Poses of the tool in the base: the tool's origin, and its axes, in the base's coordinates. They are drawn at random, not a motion.
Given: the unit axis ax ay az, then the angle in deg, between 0 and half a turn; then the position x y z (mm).
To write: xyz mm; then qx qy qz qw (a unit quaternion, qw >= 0). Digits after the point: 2 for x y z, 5 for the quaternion.
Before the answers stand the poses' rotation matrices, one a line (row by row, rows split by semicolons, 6 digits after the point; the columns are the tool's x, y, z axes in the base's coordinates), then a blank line. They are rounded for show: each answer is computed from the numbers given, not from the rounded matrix.
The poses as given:
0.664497 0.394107 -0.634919 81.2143 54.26 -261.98 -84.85
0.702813 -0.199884 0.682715 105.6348 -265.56 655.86 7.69
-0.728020 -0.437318 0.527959 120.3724 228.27 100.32 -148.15
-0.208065 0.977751 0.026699 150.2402 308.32 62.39 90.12
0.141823 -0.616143 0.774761 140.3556 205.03 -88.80 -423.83
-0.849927 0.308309 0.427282 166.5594 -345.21 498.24 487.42
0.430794 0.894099 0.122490 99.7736 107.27 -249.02 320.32
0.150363 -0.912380 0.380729 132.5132 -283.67 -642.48 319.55
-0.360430 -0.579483 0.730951 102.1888 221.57 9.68 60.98
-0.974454 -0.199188 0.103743 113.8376 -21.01 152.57 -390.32
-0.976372 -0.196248 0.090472 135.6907 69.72 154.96 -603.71
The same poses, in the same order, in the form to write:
0.526853 0.849353 0.032022; -0.405586 0.284336 -0.868708; -0.746944 0.444694 0.494289
0.357562 -0.835796 0.416647; 0.479113 -0.218783 -0.850050; 0.801623 0.503567 0.322211
0.292379 0.023852 -0.956005; 0.934853 -0.217673 0.280478; -0.201407 -0.975730 -0.085941
-0.787241 -0.393293 0.474944; -0.366788 0.917796 0.152043; -0.495699 -0.054509 -0.866782
-0.734417 -0.648983 -0.198624; 0.339644 -0.098063 -0.935428; 0.587600 -0.754456 0.292442
0.452355 -0.616219 -0.644708; -0.417587 -0.785106 0.457416; -0.788033 0.062307 -0.612472
0.047332 0.329845 0.942848; 0.571270 0.765362 -0.296432; -0.819397 0.552651 -0.152205
-0.637873 -0.510538 -0.576602; 0.050749 0.719204 -0.692943; 0.768468 -0.471272 -0.432851
-0.053796 -0.461512 -0.885501; 0.967435 0.195566 -0.160700; 0.247339 -0.865309 0.435962
0.929177 0.177651 -0.324145; 0.367437 -0.348435 0.862312; 0.040247 -0.920344 -0.389033
0.919885 0.265526 -0.288630; 0.391921 -0.649507 0.651566; -0.014459 -0.712486 -0.701537

54.26 -261.98 -84.85 0.43250 0.25651 -0.41325 0.75919
-265.56 655.86 7.69 0.55994 -0.15925 0.54393 0.60436
228.27 100.32 -148.15 -0.63166 -0.37944 0.45808 0.49718
308.32 62.39 90.12 -0.20109 0.94496 0.02580 0.25679
205.03 -88.80 -423.83 0.13342 -0.57964 0.72886 0.33910
-345.21 498.24 487.42 -0.84409 0.30619 0.42435 0.11702
107.27 -249.02 320.32 0.32946 0.68378 0.09368 0.64430
-283.67 -642.48 319.55 0.13764 -0.83515 0.34850 0.40264
221.57 9.68 60.98 -0.28048 -0.45094 0.56881 0.62804
-21.01 152.57 -390.32 -0.81649 -0.16690 0.08693 0.54583
69.72 154.96 -603.71 -0.90429 -0.18176 0.08379 0.37711

